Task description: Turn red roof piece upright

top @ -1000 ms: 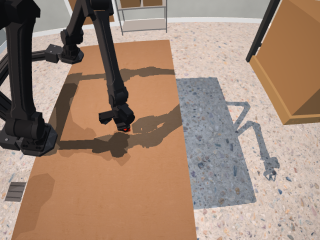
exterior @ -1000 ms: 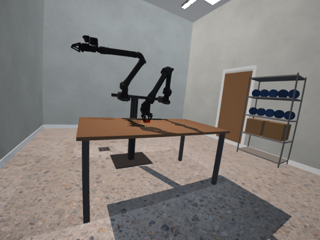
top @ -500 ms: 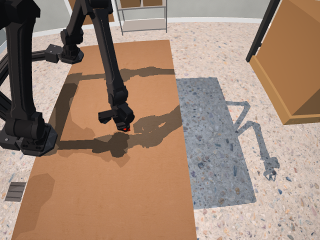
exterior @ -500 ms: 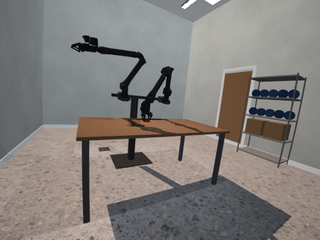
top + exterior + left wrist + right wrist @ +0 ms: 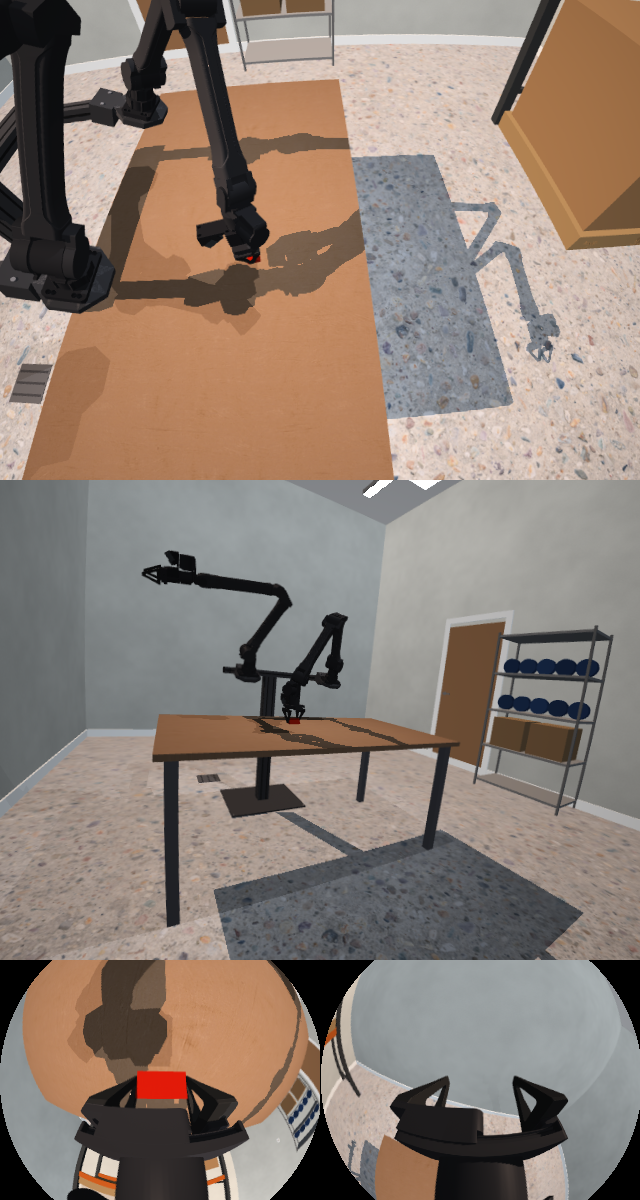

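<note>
Right now my left hand is 1 cm short of the red roof piece.
</note>
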